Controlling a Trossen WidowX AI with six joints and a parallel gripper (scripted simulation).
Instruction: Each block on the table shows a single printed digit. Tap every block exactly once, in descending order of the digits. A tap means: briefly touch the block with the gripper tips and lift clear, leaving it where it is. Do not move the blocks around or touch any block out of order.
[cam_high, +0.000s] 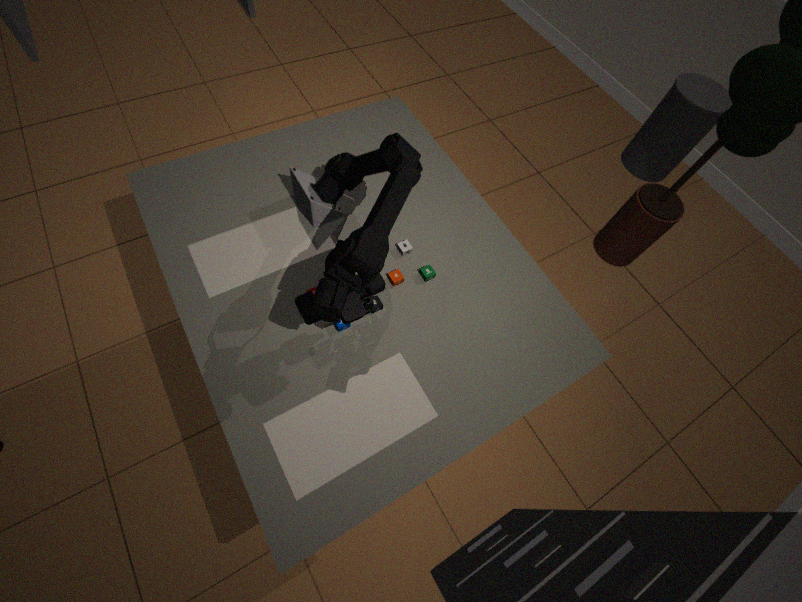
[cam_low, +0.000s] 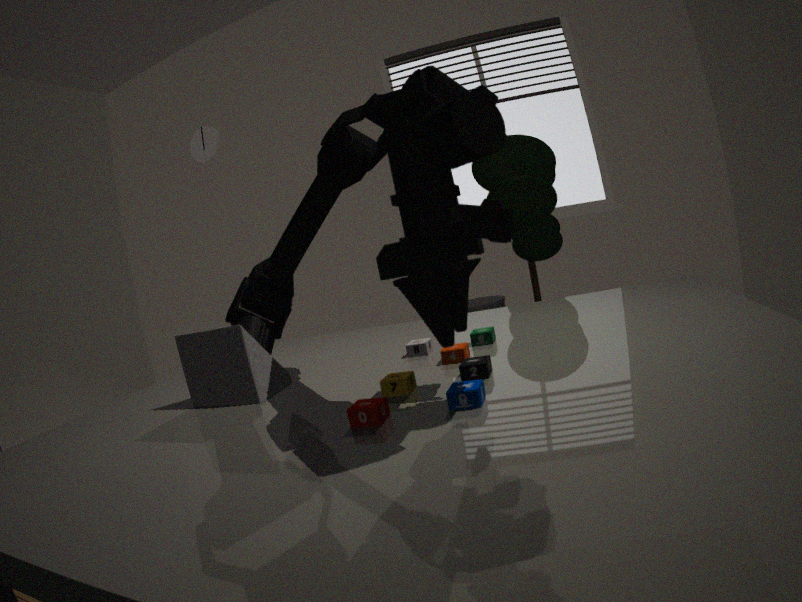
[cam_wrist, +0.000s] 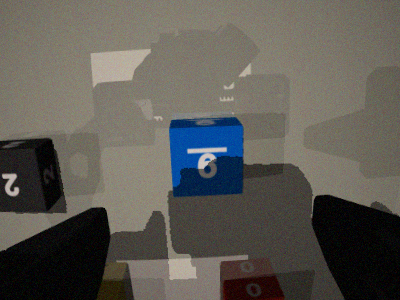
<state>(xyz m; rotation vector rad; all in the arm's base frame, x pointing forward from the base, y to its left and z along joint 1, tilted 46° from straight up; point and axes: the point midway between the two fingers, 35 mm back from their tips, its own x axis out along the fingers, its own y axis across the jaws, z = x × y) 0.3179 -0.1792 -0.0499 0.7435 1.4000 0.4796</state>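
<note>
My gripper tip is 60 mm above the blue block. Also, from my gripper tip: black block (10 mm ahead, 90 mm to the left, 60 mm below); then red block (100 mm behind, 10 mm to the right, 60 mm below); then yellow block (80 mm behind, 80 mm to the left, 60 mm below).
</note>
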